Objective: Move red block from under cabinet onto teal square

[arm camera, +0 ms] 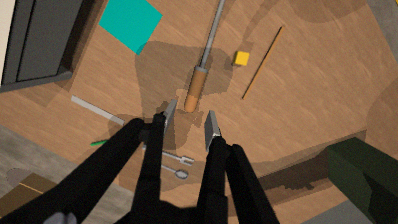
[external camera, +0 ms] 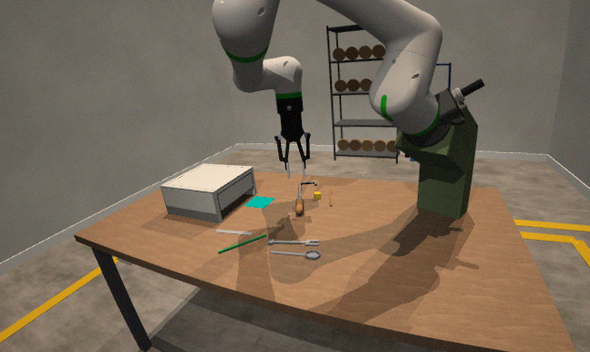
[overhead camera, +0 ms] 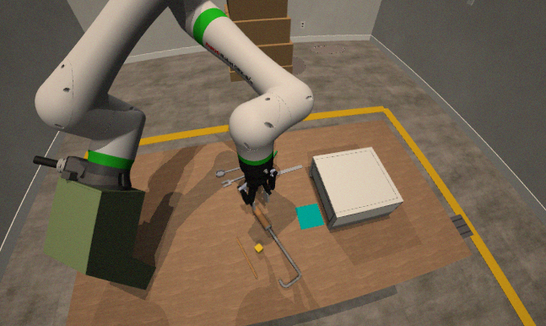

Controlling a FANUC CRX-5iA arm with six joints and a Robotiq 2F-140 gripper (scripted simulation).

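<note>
Now: hand 9 cm past the fork, 21 cm to the right of it and 17 cm above it. The rest, counted from my hand: yellow cube 2 cm behind, 13 cm to the right, 16 cm below; teal square 21 cm ahead, 1 cm to the right, 17 cm below; flat grey bar 15 cm ahead, 23 cm to the left, 17 cm below.
</note>
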